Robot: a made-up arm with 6 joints. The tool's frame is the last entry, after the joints. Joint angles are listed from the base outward. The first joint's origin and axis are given. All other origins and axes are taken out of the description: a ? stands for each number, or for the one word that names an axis. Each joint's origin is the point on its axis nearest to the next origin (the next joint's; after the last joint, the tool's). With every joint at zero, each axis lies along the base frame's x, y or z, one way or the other. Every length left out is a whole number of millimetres.
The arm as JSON. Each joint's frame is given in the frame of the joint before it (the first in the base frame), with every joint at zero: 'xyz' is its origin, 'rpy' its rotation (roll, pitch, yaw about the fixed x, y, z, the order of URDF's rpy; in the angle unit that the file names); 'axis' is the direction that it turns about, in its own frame. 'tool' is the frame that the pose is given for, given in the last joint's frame.
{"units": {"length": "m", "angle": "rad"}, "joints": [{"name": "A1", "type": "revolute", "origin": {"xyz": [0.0, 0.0, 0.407], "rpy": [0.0, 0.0, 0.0]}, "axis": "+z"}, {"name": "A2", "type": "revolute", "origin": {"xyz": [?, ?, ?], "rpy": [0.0, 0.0, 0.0]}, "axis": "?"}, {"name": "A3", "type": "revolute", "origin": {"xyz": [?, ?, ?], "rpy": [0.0, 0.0, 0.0]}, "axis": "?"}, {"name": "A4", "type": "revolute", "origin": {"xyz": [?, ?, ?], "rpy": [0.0, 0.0, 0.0]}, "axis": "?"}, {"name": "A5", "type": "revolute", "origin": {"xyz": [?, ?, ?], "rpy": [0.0, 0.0, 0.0]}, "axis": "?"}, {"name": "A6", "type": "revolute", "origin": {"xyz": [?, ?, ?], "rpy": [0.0, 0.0, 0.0]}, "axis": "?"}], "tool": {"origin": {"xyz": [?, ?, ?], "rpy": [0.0, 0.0, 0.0]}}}
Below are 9 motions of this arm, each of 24 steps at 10 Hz.
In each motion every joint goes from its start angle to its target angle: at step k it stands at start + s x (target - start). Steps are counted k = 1, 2, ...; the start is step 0. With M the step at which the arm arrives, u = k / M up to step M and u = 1 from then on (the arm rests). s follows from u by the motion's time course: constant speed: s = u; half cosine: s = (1 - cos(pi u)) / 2; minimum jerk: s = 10 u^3 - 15 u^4 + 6 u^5.
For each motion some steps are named. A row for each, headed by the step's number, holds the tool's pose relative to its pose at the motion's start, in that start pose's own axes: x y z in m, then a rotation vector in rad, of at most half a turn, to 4 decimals.
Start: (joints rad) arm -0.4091 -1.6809 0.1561 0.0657 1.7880 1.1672
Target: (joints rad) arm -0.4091 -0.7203 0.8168 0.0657 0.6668 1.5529
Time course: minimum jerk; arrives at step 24
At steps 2, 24:
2: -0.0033 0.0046 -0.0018 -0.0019 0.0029 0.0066
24: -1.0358 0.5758 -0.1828 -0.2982 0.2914 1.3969

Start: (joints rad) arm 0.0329 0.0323 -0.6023 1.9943 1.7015 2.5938
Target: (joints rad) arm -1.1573 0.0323 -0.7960 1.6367 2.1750 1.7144
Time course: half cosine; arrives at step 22
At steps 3, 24:
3: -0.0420 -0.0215 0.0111 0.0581 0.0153 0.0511
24: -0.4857 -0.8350 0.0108 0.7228 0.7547 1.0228

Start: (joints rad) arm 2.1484 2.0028 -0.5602 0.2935 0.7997 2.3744
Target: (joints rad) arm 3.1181 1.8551 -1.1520 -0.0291 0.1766 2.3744
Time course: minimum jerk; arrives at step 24
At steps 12, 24:
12: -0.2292 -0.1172 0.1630 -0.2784 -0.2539 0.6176
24: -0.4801 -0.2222 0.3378 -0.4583 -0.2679 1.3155

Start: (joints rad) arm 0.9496 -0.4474 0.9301 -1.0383 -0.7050 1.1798
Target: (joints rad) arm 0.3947 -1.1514 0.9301 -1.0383 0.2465 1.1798
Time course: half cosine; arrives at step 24
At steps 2, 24:
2: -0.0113 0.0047 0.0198 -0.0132 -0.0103 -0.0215
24: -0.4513 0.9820 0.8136 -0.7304 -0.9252 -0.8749

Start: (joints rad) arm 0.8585 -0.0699 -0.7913 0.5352 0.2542 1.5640
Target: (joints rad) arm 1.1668 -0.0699 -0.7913 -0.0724 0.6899 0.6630
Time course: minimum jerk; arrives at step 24
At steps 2, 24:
2: 0.0002 0.0000 0.0008 0.0068 -0.0005 -0.0028
24: 0.0226 0.0052 0.1794 1.3470 -0.2465 -0.4537

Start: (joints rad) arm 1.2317 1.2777 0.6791 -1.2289 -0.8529 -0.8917
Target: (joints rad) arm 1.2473 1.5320 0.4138 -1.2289 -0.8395 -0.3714
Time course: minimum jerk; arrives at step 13
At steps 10, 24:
10: 0.1625 -0.4356 0.3287 -0.1456 -0.0595 -0.3344
24: 0.1690 -0.4797 0.3523 -0.1584 -0.0574 -0.3664

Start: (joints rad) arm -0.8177 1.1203 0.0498 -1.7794 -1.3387 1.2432
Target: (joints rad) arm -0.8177 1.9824 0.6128 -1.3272 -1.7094 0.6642
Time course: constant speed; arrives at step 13
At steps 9, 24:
9: -0.0066 -0.6819 -0.1760 0.5697 0.4148 0.0427
24: -0.0467 -0.9513 -0.3688 0.8434 0.6081 0.0309

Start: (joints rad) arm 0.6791 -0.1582 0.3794 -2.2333 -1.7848 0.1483
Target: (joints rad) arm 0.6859 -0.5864 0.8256 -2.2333 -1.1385 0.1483
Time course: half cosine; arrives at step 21
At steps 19, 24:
19: 0.6130 0.6976 -0.4387 -0.6597 -0.0893 0.0606
24: 0.6251 0.7106 -0.4567 -0.6738 -0.0910 0.0669

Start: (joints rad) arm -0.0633 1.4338 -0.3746 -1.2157 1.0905 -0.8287
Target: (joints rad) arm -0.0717 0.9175 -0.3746 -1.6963 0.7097 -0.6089
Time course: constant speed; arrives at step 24
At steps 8, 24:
8: -0.0769 0.1429 0.0457 0.1529 0.0182 -0.0943
24: -0.2625 0.3902 0.1895 0.4877 0.1925 -0.2380

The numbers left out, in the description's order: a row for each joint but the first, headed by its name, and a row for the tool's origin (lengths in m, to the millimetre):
A2: xyz 0.0 0.0 0.0, axis +y
A3: xyz 0.0 0.0 1.138, axis -y
A4: xyz 0.874 0.0 0.0, axis -x
A5: xyz 0.0 -0.189 0.0, axis -y
A6: xyz 0.0 0.0 0.0, axis -x
tool: xyz 0.0 0.0 0.0

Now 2 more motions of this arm.
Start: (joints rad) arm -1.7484 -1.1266 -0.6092 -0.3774 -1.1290 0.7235
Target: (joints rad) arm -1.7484 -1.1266 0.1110 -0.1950 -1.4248 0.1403
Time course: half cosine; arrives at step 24
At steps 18, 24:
18: -0.5147 0.0815 0.1960 0.2755 -0.2604 -0.2307
24: -0.6055 0.1157 0.1997 0.3329 -0.3174 -0.2638

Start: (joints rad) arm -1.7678 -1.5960 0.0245 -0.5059 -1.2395 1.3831
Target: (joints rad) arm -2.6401 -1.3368 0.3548 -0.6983 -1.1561 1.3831
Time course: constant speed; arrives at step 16
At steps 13, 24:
13: 0.5693 0.0586 0.5861 -0.2679 0.4633 -0.1708
24: 0.7491 0.0808 0.6497 -0.3378 0.5674 -0.2021

